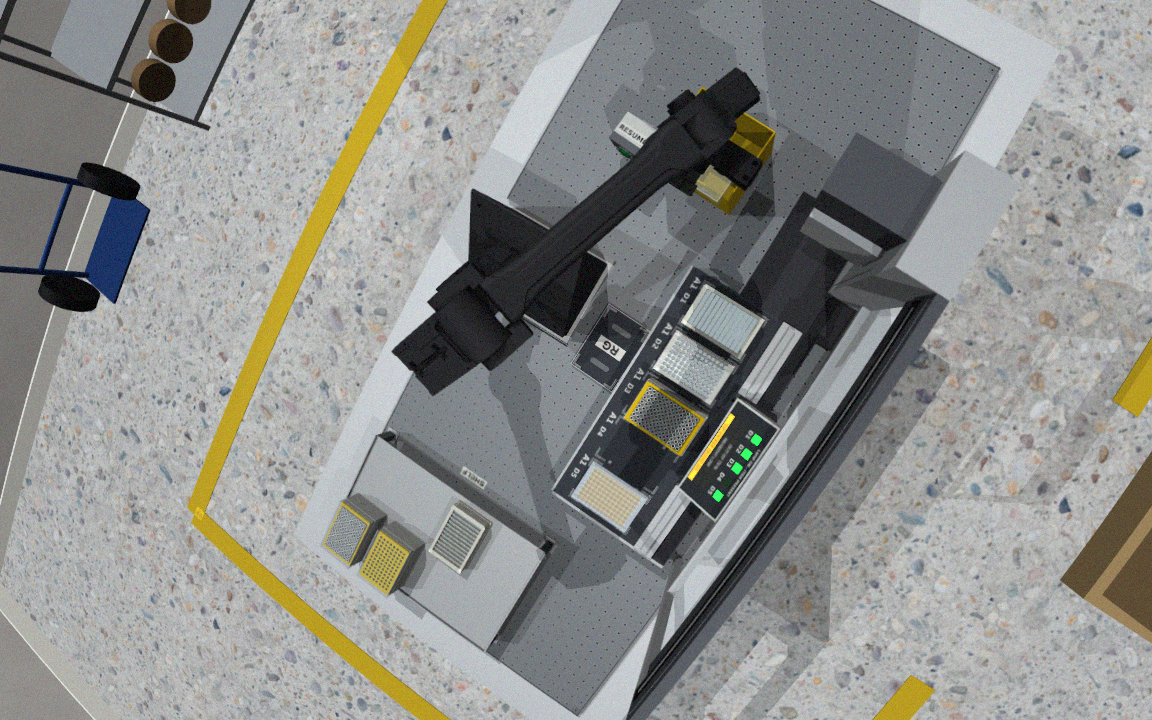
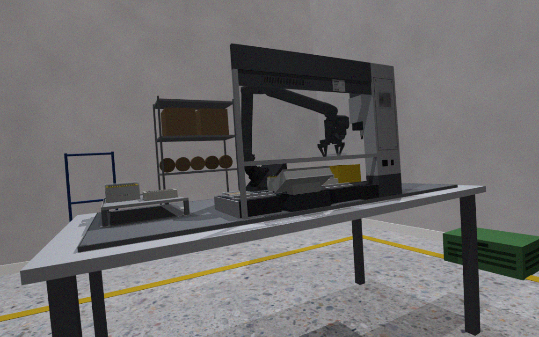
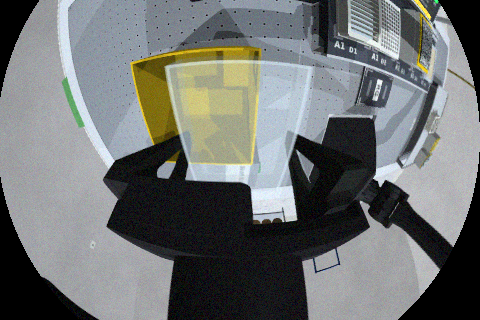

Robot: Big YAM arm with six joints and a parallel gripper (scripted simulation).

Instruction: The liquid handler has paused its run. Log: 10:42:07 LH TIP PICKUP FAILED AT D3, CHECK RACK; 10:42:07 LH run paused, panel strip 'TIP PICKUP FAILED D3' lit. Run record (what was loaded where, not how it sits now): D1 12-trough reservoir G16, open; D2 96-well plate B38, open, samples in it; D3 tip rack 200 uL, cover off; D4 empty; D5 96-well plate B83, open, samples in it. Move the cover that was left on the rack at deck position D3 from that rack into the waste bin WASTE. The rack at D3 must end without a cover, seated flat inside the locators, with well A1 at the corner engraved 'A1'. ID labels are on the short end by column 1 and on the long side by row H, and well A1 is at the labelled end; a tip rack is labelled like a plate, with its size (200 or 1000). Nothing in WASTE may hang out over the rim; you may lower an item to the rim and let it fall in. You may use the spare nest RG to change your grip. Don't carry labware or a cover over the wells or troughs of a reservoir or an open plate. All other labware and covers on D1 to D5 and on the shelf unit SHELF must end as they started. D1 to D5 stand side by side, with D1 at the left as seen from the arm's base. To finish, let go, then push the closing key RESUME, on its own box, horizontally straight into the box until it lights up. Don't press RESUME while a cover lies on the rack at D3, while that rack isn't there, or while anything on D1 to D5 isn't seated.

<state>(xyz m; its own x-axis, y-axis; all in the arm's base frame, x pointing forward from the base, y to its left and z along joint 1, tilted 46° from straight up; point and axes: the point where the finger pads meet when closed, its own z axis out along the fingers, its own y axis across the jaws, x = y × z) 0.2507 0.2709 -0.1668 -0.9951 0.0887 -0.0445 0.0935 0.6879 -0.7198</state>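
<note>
The yellow waste bin lies 5 cm to the left of my hand and 14 cm below it. The rest, counted from my hand: plate (16 cm ahead, 31 cm to the right, 12 cm below); resume box (15 cm behind, 1 cm to the right, 12 cm below); clear cover (1 cm above).
</note>
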